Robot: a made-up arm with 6 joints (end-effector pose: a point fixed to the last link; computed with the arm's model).
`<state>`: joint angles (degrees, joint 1 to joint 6).
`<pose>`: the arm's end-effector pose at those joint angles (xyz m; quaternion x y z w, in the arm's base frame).
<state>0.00 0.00 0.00 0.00 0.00 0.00</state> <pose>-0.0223 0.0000 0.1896 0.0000 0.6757 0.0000 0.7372</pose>
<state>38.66 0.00 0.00 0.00 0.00 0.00</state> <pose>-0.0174 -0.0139 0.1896 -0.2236 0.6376 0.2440 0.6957</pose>
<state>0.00 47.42 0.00 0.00 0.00 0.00</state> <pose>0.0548 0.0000 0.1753 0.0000 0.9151 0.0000 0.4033</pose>
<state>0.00 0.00 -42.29 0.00 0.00 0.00</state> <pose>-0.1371 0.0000 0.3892 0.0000 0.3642 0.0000 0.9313</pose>
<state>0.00 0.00 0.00 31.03 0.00 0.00</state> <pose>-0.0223 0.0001 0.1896 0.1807 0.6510 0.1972 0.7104</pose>
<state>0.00 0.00 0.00 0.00 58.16 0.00</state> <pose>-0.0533 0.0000 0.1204 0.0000 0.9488 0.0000 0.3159</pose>
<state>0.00 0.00 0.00 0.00 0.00 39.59</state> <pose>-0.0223 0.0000 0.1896 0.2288 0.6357 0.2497 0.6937</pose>
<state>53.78 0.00 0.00 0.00 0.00 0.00</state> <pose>-0.0132 -0.0180 0.1896 -0.3056 0.6026 0.3334 0.6575</pose>
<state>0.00 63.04 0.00 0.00 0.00 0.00</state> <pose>0.0744 0.0000 0.1576 0.0000 0.9614 0.0000 0.2752</pose>
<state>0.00 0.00 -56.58 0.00 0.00 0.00</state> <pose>-0.2046 0.0000 0.4311 0.0000 0.2456 0.0000 0.9694</pose>
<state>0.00 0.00 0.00 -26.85 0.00 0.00</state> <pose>-0.0223 0.0000 0.1896 -0.1569 0.6572 -0.1712 0.7171</pose>
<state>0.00 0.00 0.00 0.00 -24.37 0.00</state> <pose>-0.0320 0.0000 0.2210 0.0000 0.5048 0.0000 0.8632</pose>
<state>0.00 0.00 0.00 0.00 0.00 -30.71</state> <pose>-0.0223 0.0000 0.1896 -0.1789 0.6515 -0.1952 0.7109</pose>
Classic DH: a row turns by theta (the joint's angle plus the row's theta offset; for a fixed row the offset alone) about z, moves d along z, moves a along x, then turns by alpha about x. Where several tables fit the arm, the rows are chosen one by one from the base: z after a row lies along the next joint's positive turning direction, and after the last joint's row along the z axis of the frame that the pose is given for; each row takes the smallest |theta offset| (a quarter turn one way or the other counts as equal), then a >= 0, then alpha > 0; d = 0 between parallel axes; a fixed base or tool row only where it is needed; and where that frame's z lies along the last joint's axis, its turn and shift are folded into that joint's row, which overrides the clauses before.
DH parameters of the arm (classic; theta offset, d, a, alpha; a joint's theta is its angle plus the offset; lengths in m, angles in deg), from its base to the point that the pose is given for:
joint 1: 0 0.0947 0 -90
joint 2: 7.79 0 -0.341 0
joint 3: 77.22 0 -0.0211 90
joint 4: 0 0.2406 0 -90
joint 5: 0 0 0.0001 90
joint 6: 0 0.078 0 0

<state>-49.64 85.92 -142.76 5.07 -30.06 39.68</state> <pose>0.0717 -0.0896 0.7349 0.0037 -0.0268 -0.0482 0.9985</pose>
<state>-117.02 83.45 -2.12 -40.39 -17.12 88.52</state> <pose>-0.0410 -0.1130 0.1385 0.9588 0.1365 -0.0512 0.2440</pose>
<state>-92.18 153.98 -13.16 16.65 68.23 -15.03</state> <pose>0.0171 -0.0977 0.0483 -0.4468 -0.3324 -0.6849 0.4699</pose>
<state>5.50 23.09 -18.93 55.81 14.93 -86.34</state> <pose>0.0214 0.0188 0.2840 -0.3041 0.6877 -0.0683 0.6557</pose>
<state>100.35 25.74 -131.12 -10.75 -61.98 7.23</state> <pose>0.0707 -0.4587 0.5122 0.4531 -0.4749 0.5529 0.5134</pose>
